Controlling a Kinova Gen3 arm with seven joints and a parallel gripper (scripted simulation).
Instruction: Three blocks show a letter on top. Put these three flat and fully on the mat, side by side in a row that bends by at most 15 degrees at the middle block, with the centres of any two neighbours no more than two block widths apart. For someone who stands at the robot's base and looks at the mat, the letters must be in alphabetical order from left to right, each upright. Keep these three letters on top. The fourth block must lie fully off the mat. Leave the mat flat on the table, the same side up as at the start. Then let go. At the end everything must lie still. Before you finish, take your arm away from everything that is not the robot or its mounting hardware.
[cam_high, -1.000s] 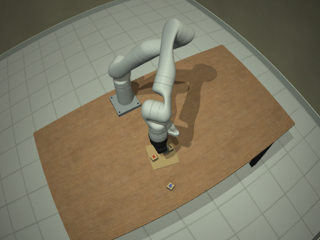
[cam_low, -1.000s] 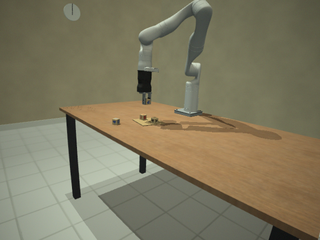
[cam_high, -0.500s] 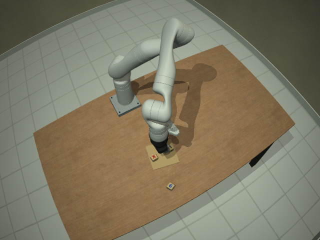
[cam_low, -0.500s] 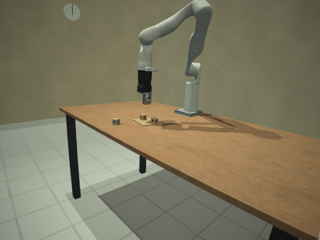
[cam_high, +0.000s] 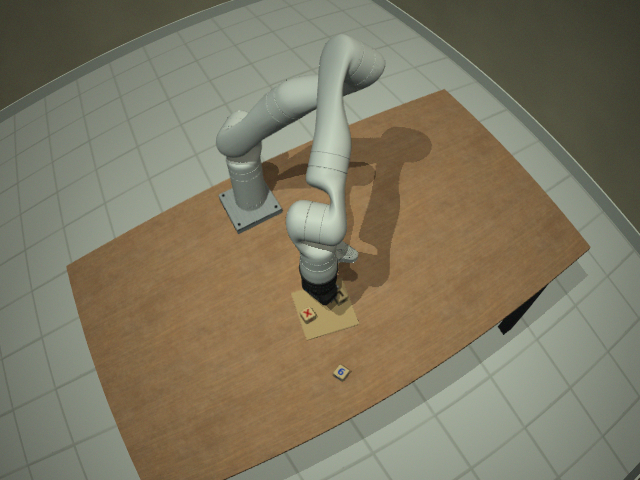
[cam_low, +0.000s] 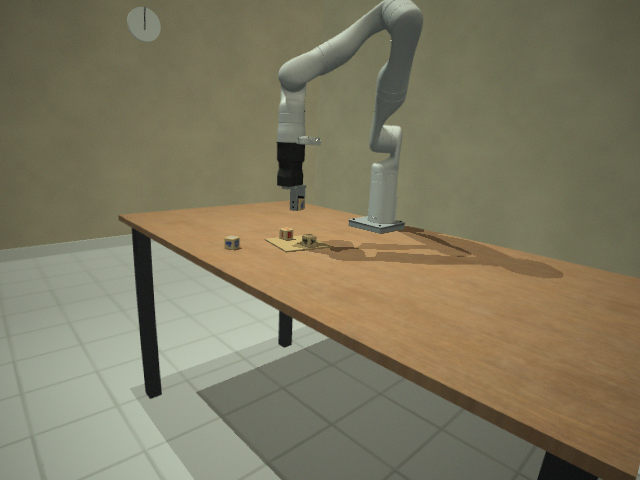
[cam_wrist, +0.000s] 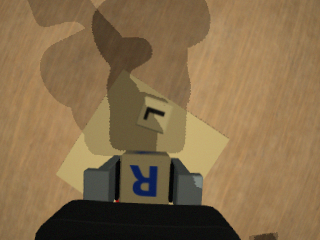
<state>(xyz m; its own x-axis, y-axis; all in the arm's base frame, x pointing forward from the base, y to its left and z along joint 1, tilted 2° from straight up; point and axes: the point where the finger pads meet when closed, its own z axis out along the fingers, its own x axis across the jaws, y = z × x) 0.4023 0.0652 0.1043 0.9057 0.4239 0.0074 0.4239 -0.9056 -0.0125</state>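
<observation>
The mat lies 12 cm below my hand, 1 cm to the right of it and 1 cm behind it. From my hand the other things lie so: block: 18 cm ahead, 10 cm below, 4 cm to the right.
</observation>
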